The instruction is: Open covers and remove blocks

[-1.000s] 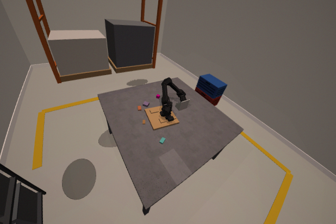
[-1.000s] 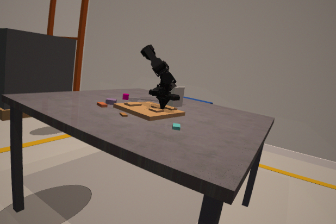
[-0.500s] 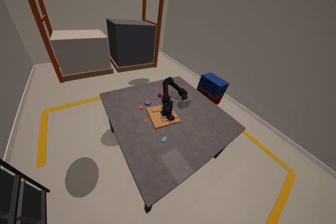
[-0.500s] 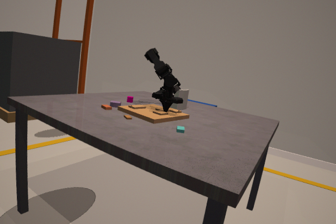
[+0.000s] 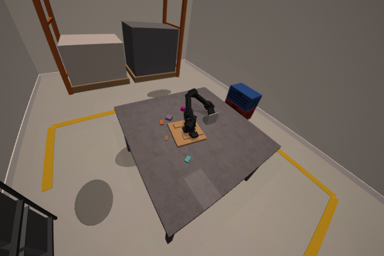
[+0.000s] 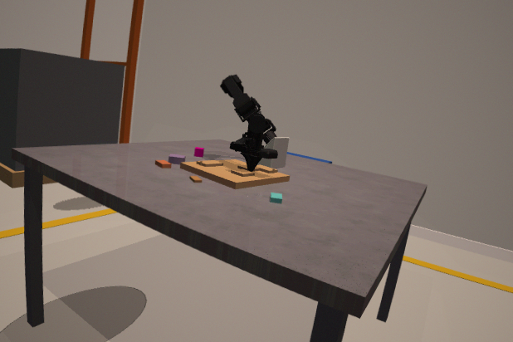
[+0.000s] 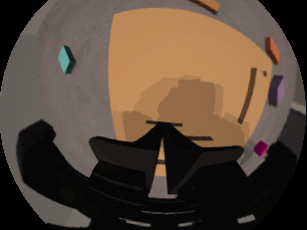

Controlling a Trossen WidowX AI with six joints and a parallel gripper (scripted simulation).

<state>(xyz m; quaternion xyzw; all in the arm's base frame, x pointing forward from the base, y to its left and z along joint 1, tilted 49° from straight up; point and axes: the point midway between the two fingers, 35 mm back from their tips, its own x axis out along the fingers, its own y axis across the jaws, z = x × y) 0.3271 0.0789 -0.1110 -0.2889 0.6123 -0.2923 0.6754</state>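
My gripper tip is 2 cm past the tan puzzle board and 8 cm to the left of it. From my gripper tip the other things lie so: teal block 12 cm ahead, 21 cm to the left, 2 cm below; purple block 9 cm ahead, 31 cm to the right, 1 cm below; orange block 18 cm ahead, 27 cm to the right, 2 cm below.
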